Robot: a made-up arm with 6 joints. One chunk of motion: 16 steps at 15 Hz.
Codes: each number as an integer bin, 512 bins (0 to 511) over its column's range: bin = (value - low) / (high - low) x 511, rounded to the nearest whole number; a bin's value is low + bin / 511 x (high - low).
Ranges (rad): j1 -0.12..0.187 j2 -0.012..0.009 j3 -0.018..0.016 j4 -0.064..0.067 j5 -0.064..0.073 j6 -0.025..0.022
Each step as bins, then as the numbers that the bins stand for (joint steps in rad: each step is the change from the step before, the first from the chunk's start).
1 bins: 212 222 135 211 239 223
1 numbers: 0.00737 -0.00288 -0.00902 -0.00991 0.00008 -0.00449
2 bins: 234 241 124 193 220 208
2 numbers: 0.02058 -0.00210 -0.00975 -0.01452 -0.00502 -0.00587
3 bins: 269 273 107 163 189 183
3 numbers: 0.04161 -0.00078 -0.01088 -0.02221 -0.01333 -0.00817
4 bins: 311 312 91 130 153 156
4 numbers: 0.06684 0.00082 -0.01195 -0.03067 -0.02298 -0.01065
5 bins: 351 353 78 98 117 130
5 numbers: 0.09087 0.00251 -0.01281 -0.03888 -0.03263 -0.01304
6 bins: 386 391 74 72 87 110
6 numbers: 0.11190 0.00407 -0.01308 -0.04554 -0.04068 -0.01488
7 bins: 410 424 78 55 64 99
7 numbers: 0.12632 0.00542 -0.01281 -0.04990 -0.04684 -0.01589
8 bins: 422 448 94 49 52 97
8 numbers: 0.13353 0.00641 -0.01175 -0.05144 -0.05006 -0.01608
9 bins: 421 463 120 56 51 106
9 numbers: 0.13293 0.00703 -0.01002 -0.04964 -0.05033 -0.01525
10 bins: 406 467 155 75 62 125
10 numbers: 0.12392 0.00719 -0.00769 -0.04477 -0.04738 -0.01350
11 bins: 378 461 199 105 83 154
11 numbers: 0.10710 0.00695 -0.00476 -0.03708 -0.04175 -0.01084
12 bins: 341 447 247 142 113 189
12 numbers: 0.08487 0.00637 -0.00157 -0.02760 -0.03370 -0.00762
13 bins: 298 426 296 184 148 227
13 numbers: 0.05903 0.00551 0.00169 -0.01683 -0.02432 -0.00412
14 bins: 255 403 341 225 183 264
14 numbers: 0.03320 0.00456 0.00469 -0.00632 -0.01494 -0.00072
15 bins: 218 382 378 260 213 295
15 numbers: 0.01097 0.00370 0.00715 0.00265 -0.00689 0.00213
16 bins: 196 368 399 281 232 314
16 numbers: -0.00225 0.00312 0.00855 0.00804 -0.00180 0.00388
